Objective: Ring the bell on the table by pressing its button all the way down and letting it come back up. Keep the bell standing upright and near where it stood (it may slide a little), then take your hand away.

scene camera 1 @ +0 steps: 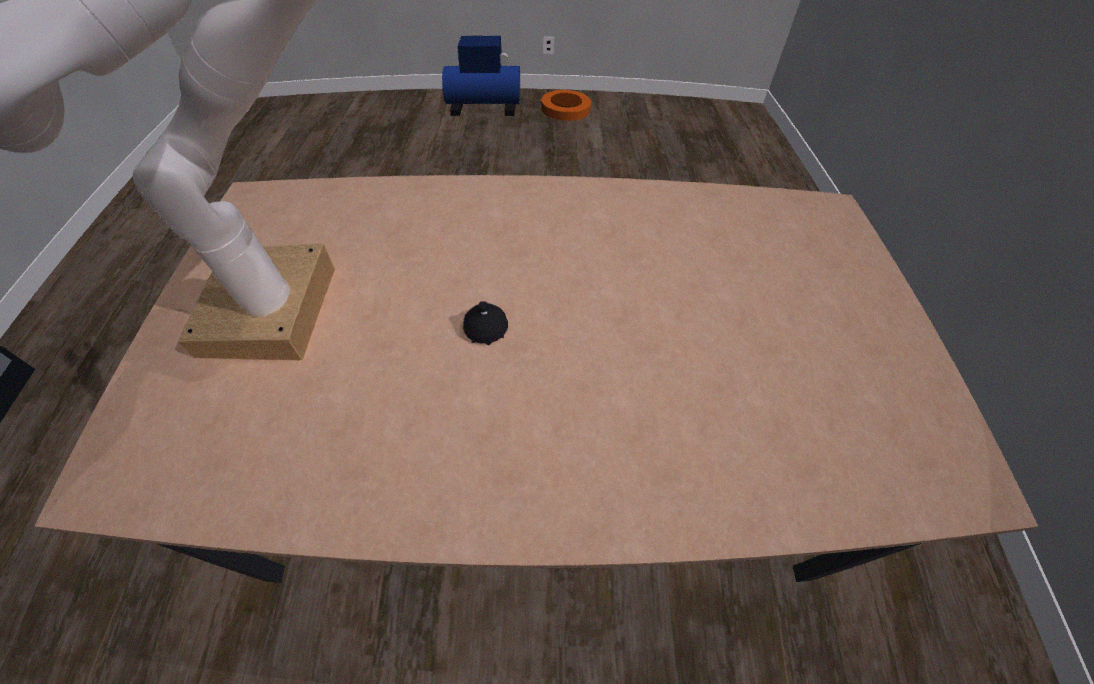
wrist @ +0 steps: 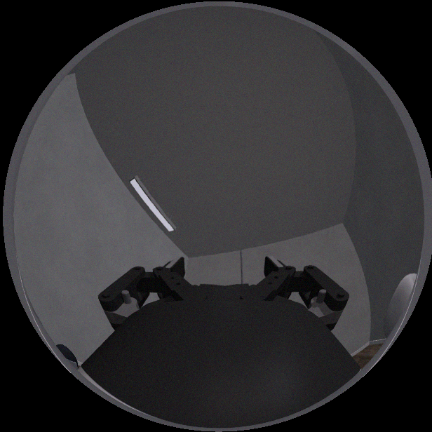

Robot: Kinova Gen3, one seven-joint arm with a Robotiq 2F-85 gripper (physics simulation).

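Where they show: arm's base at its link origin: (scene camera 1: 266,297).
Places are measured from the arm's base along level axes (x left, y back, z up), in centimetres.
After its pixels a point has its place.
Observation:
A small black domed bell (scene camera 1: 485,324) @[x 4.5, y -41.9, z -2.8 cm] stands upright on the table (scene camera 1: 645,451) @[x -12.1, y -72.8, z -6.8 cm], a little left of the middle in the scene view. Its button (scene camera 1: 483,305) @[x 6.6, y -41.2, z -0.2 cm] shows as a small knob on top. My gripper (wrist: 224,266) is open and empty in the wrist view, with its fingers wide apart against the walls and ceiling. The gripper does not show in the scene view, and the bell does not show in the wrist view. The gripper is away from the bell and points away from the table.
The arm (scene camera 1: 246,270) @[x -3.1, y -3.5, z 11.0 cm] rises from a wooden base block (scene camera 1: 242,346) @[x -10.0, y 0.6, z -2.5 cm] at the table's left side, and its upper links cross the upper left of the scene view. A blue tank (scene camera 1: 481,85) and an orange ring (scene camera 1: 566,113) stand on the floor behind the table.

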